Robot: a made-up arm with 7 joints.
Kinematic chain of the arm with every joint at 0, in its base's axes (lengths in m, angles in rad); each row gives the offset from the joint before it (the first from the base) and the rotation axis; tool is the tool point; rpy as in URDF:
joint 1: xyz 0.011 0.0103 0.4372 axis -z
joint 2: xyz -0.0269 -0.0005 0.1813 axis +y
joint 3: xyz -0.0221 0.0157 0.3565 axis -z
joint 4: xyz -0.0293 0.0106 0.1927 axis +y
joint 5: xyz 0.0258 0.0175 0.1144 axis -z
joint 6: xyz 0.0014 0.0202 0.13 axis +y
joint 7: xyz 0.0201 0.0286 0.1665 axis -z
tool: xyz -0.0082 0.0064 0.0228 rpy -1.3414 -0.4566 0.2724
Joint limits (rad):
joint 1: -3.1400..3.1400
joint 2: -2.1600..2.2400
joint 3: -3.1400..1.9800
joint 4: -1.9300..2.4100
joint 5: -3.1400..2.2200
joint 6: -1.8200..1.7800
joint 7: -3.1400..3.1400
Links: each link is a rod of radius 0.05 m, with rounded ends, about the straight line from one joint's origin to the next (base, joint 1, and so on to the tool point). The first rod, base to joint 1, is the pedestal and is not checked.
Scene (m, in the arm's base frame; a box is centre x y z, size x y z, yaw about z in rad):
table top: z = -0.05
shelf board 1: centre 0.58 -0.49 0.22 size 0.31 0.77 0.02 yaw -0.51
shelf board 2: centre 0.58 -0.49 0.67 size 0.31 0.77 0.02 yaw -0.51
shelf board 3: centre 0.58 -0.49 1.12 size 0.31 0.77 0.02 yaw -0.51
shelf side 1: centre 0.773 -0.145 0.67 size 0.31 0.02 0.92 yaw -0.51
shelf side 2: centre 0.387 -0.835 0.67 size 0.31 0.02 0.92 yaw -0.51
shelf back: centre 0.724 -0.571 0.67 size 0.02 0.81 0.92 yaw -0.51
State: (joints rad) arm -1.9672 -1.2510 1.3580 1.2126 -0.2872 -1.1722 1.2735
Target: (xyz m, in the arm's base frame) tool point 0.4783 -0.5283 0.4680
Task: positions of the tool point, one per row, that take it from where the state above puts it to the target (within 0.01 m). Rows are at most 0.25 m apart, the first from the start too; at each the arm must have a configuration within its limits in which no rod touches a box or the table.
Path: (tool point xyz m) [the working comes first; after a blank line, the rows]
Joints at the target: -1.8236 -1.7672 1.6121 1.7595 -0.4628 -1.1665 1.2778
Straight joint move there: touches shelf board 2.

1: 0.4279 -0.5939 0.9402
2: 0.3463 -0.5484 0.9413
3: 0.2598 -0.4864 0.9338
4: 0.2920 -0.5040 0.6899
5: 0.2861 -0.4208 0.4680
6: 0.3853 -0.4818 0.4635
7: 0.4783 -0.5283 0.4680

